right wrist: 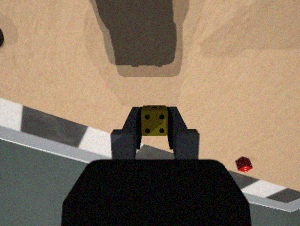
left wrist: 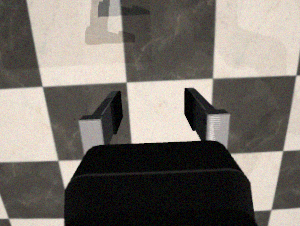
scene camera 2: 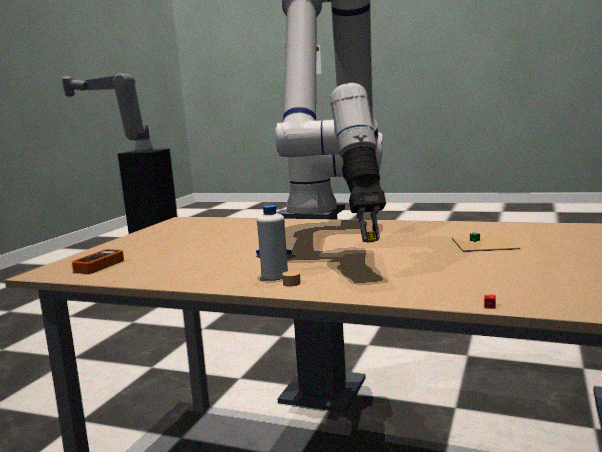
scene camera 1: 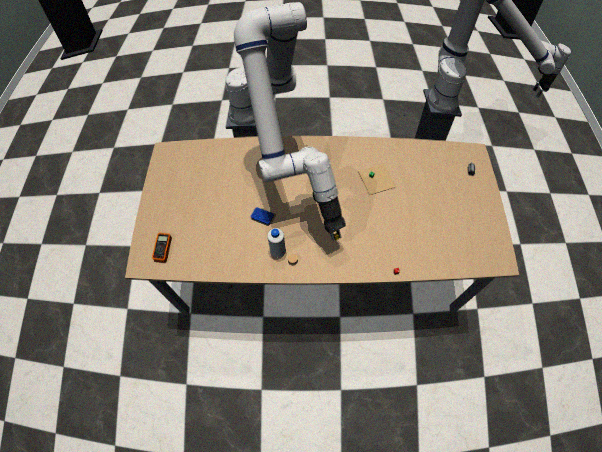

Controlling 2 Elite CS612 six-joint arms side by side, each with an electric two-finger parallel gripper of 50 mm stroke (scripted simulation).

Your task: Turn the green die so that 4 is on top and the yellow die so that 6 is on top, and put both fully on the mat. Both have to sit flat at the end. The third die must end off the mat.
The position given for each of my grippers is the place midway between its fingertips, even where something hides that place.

Note:
I see my left gripper (left wrist: 152, 102), my right gripper (scene camera 2: 371, 239) and a yellow die (right wrist: 154, 118).
My right gripper is seen too in the right wrist view (right wrist: 154, 119). The left wrist view does not show the yellow die: it is out of frame.

